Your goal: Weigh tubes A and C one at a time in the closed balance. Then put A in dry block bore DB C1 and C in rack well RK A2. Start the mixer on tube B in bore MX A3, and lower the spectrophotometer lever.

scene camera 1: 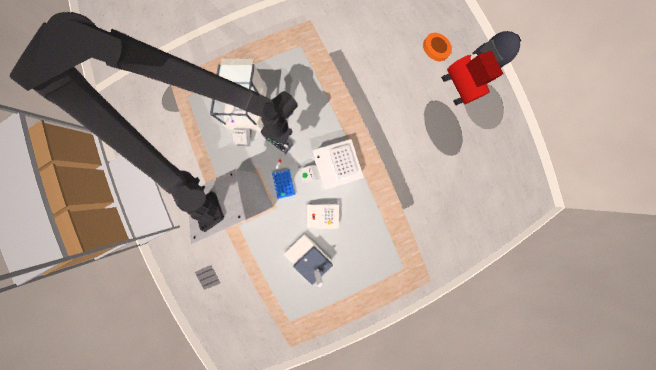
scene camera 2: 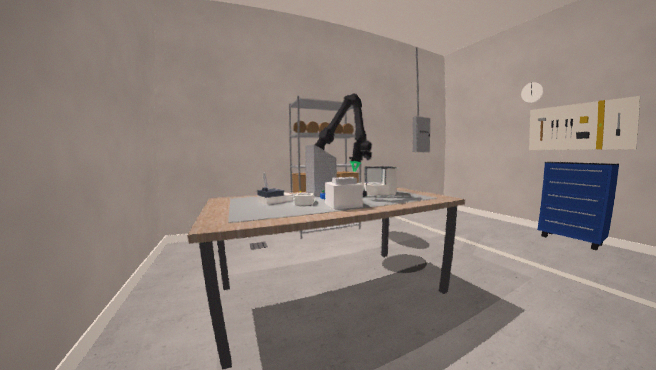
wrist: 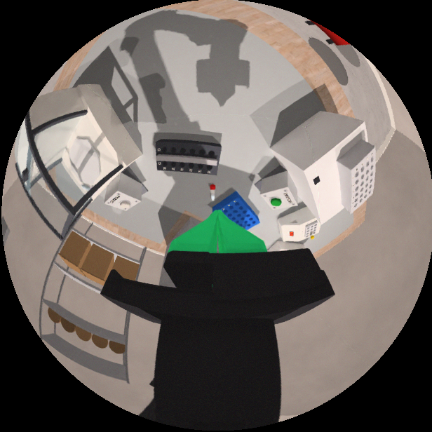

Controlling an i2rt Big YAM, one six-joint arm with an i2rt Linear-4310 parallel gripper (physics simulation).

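Seen in the pictures: gripper, between the fingertips: [scene camera 1: 280, 140] [scene camera 2: 354, 171]; arm's base, origin of its link: [scene camera 1: 209, 211] [scene camera 2: 317, 150].
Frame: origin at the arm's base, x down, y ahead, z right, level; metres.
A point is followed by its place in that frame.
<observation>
My gripper [scene camera 2: 355, 169] {x 0.160, y 0.332, z -0.110 m} [wrist: 217, 214] is shut and empty, above the table. A red-capped tube [scene camera 1: 279, 162] {x 0.339, y 0.264, z -0.074 m} [wrist: 212, 191] is on the mat, beyond the fingertips in the wrist view, beside the blue rack [scene camera 1: 283, 183] {x 0.321, y 0.225, z 0.028 m} [wrist: 236, 210]. A black block [wrist: 187, 163] with numbered bores and a grey bar lies farther away there. The framed balance [scene camera 1: 236, 71] {x 0.142, y 0.334, z -0.484 m} [wrist: 109, 116] is at left; a purple cap [scene camera 1: 232, 121] shows by it. A green cap [scene camera 1: 282, 194] {x 0.296, y 0.195, z 0.071 m} shows at the rack. A yellow cap [scene camera 1: 329, 222] {x 0.263, y 0.309, z 0.302 m} shows at the white device with the red button [scene camera 1: 313, 216] {x 0.301, y 0.260, z 0.242 m}. Tube letters are unreadable.
A large white device with a hole grid [scene camera 1: 326, 175] {x 0.215, y 0.415, z 0.114 m} [wrist: 320, 145] and a small box with a green button [scene camera 1: 305, 175] {x 0.279, y 0.338, z 0.058 m} [wrist: 276, 202] stand near the rack. A small knob box [scene camera 1: 241, 137] {x 0.279, y 0.175, z -0.272 m} [wrist: 123, 195] is by the balance. A dark-topped device [scene camera 1: 311, 263] {x 0.270, y 0.127, z 0.422 m} has a raised lever [scene camera 1: 318, 277] {x 0.193, y 0.134, z 0.469 m} [scene camera 2: 265, 180] {x 0.201, y 0.138, z 0.477 m}.
</observation>
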